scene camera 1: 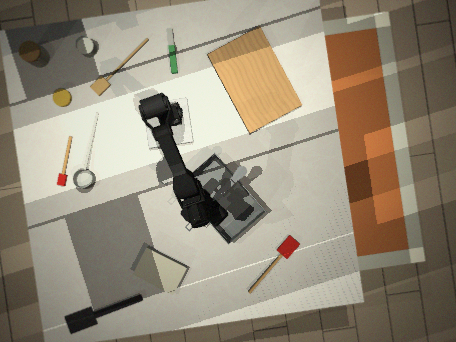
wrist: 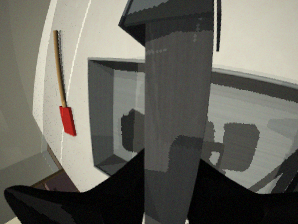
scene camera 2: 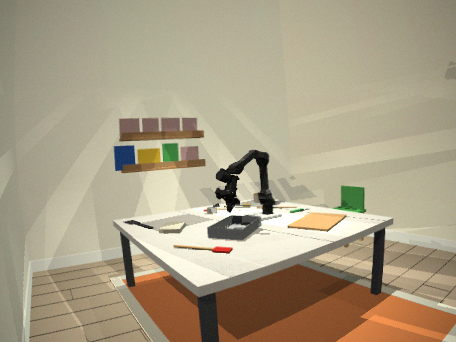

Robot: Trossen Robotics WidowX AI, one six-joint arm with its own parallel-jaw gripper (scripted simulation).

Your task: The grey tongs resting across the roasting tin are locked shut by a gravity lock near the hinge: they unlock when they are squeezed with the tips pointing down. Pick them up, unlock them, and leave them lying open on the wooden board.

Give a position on a wooden board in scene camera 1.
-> At 253, 77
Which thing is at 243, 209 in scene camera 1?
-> A roasting tin.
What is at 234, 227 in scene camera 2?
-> A roasting tin.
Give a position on a wooden board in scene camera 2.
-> At 319, 221
